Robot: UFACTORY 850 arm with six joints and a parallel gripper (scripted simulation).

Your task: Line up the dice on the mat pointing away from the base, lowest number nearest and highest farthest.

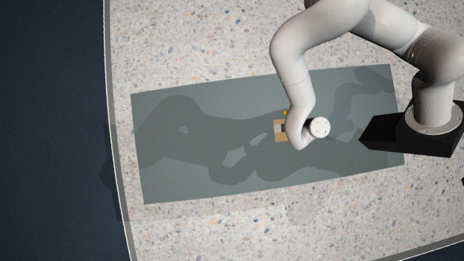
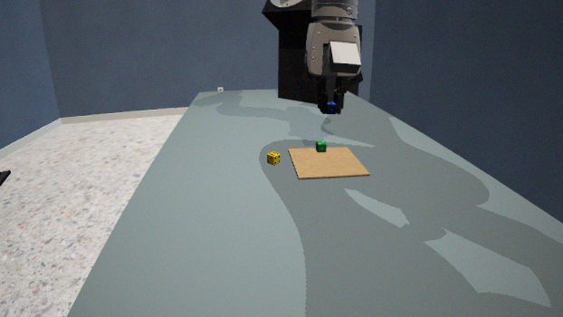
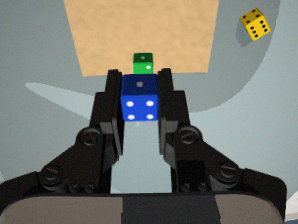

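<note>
Now: the tan mat 120 mm below my hand. The rest, counted from my hand: blue die 10 mm below; then yellow die 50 mm behind, 100 mm to the right, 120 mm below; then green die 50 mm behind, 20 mm to the left, 110 mm below.
</note>
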